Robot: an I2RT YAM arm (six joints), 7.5 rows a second.
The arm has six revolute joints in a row. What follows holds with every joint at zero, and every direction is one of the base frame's. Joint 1 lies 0.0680 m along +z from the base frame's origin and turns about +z. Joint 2 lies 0.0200 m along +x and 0.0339 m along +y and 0.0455 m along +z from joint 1 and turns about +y. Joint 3 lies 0.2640 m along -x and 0.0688 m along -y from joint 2 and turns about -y. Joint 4 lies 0.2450 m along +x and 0.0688 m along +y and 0.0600 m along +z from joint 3 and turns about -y. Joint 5 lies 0.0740 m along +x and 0.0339 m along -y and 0.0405 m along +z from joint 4 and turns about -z. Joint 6 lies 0.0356 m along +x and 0.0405 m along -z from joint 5 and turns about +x. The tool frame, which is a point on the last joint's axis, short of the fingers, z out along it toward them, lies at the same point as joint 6; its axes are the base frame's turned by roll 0.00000, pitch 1.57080 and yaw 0.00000 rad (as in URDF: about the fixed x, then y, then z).
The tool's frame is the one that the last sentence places.
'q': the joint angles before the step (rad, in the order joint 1, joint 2, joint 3, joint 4, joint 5, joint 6). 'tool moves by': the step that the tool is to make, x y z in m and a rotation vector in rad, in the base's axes. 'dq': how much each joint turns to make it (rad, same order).
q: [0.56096 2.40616 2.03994 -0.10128 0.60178 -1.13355]
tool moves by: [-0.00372 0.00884 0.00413 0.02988 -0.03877 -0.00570]
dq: [0.01792 -0.00075 0.00002 0.03814 0.01945 0.01716]
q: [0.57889 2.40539 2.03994 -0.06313 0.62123 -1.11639]
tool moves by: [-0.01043 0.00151 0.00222 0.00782 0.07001 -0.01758]
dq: [0.01298 -0.02402 0.00001 -0.11713 0.00649 0.06677]
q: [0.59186 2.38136 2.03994 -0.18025 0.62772 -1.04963]
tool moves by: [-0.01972 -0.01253 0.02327 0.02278 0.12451 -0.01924]
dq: [-0.00075 -0.08699 -0.00574 -0.23040 -0.03433 0.10186]
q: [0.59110 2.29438 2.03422 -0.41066 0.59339 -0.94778]
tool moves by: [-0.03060 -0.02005 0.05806 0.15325 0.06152 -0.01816]
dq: [-0.00496 -0.15447 -0.00187 -0.19953 -0.09346 0.15527]
